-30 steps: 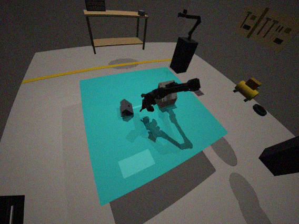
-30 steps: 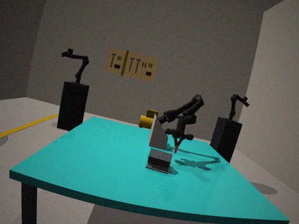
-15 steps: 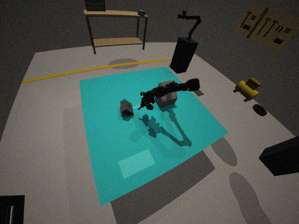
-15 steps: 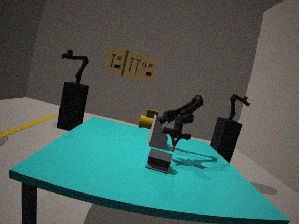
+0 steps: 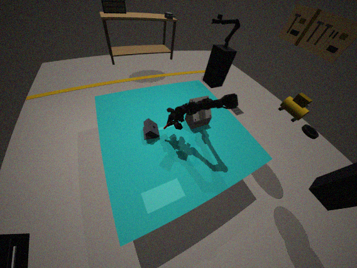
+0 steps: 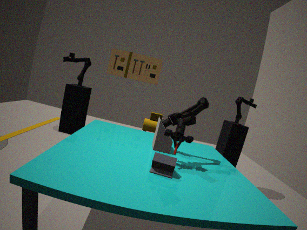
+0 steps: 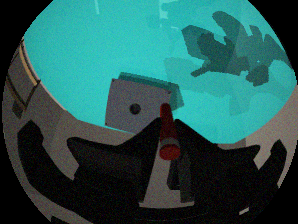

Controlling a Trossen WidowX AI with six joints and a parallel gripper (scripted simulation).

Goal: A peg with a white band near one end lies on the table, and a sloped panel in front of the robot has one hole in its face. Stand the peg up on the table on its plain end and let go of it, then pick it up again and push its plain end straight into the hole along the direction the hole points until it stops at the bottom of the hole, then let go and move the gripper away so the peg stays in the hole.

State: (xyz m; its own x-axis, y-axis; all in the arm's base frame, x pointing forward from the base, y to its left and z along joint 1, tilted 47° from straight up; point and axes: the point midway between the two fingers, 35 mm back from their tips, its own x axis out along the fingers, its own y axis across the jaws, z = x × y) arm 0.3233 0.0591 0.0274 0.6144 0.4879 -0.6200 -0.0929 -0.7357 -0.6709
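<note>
My gripper tip is 10 cm short of the sloped grey panel, 8 cm above it and 7 cm to the left of it. The rest, counted from my gripper tip: red peg: 1 cm behind, 1 cm above.
</note>
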